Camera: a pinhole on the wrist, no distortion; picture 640 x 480 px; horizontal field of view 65.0 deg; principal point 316.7 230.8 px. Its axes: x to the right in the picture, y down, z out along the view. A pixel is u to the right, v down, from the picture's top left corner.
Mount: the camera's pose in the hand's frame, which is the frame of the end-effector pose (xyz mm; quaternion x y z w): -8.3 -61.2 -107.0 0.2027 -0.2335 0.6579 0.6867
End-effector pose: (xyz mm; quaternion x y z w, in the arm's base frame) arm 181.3 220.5 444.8 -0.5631 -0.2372 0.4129 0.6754
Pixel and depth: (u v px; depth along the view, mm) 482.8 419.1 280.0
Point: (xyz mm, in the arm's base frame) 20.4 209.6 644.8
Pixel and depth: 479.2 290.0 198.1
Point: 124.3 234.8 592.3
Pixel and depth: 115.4 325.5 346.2
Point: 167.0 182.9 837.9
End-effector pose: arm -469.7 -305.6 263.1 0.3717 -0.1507 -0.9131 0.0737
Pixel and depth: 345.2 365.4 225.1
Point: -473.1 -98.5 311.4
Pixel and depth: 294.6 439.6 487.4
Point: -496.8 145.7 484.6
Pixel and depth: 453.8 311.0 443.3
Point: -628.2 -3.4 473.7
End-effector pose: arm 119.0 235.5 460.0 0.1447 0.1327 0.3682 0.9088
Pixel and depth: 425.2 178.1 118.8
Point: 189.3 157.6 424.5
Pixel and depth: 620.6 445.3 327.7
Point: 155.5 18.4 700.4
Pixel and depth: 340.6 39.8 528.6
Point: 579.3 47.6 622.5
